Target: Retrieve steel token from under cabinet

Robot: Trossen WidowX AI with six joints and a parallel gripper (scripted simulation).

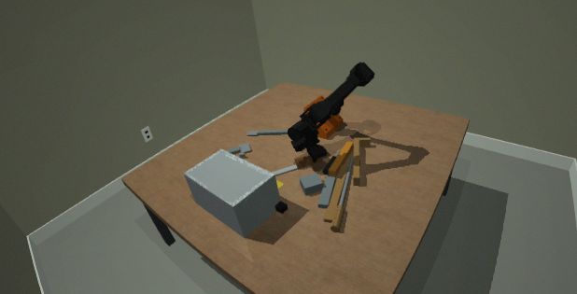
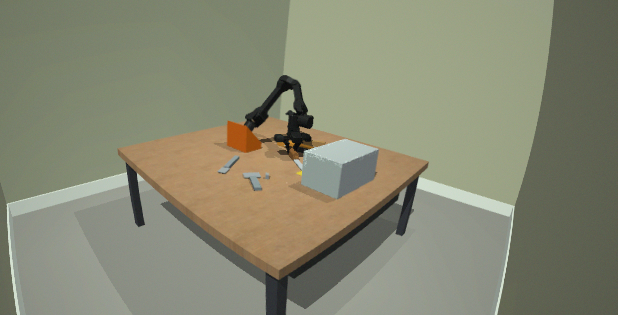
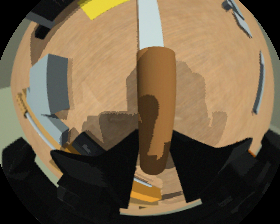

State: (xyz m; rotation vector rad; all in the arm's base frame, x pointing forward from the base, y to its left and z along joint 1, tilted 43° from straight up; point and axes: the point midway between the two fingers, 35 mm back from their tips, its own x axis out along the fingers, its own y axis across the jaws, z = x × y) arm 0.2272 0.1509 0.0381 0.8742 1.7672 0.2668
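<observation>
Right now the orange bar is 100 mm to the left of my gripper tip and 80 mm behind it. From my gripper tip the other things lie so: grey block: 120 mm ahead, 110 mm to the left, 10 mm above; then wooden stick: 210 mm to the left, 90 mm ahead; then grey t-piece: 360 mm to the right, 160 mm ahead.
</observation>
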